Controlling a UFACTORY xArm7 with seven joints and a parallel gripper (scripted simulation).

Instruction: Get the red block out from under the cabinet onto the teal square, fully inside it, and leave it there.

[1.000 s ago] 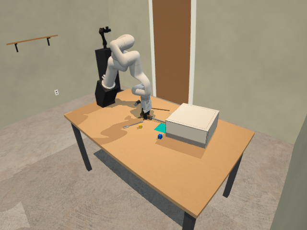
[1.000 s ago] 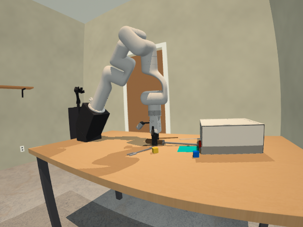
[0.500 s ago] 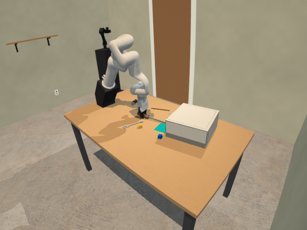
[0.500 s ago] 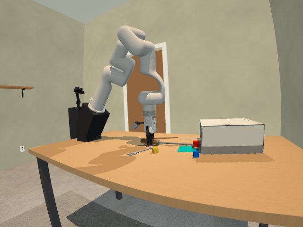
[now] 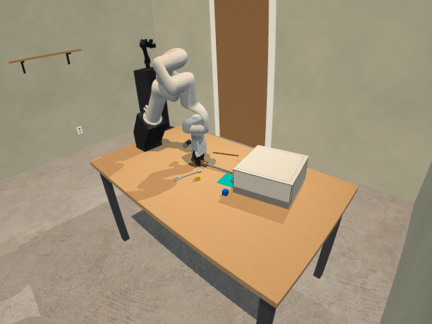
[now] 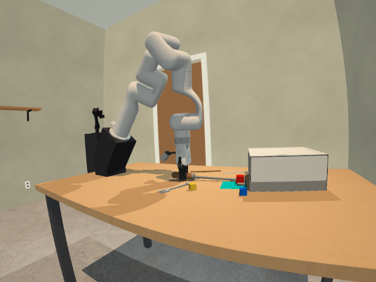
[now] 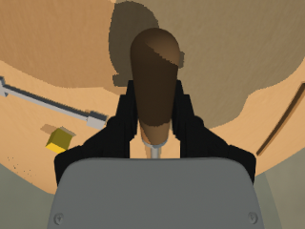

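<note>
Right now my hand is 13 cm to the left of the grey fork-like tool, 2 cm above it and 1 cm short of it. Round my hand: yellow block: 14 cm to the right, 9 cm ahead, 1 cm below; teal square: 25 cm ahead, 5 cm to the right, 2 cm below; thin wooden stick: 19 cm to the left, 6 cm ahead, 2 cm below.
</note>
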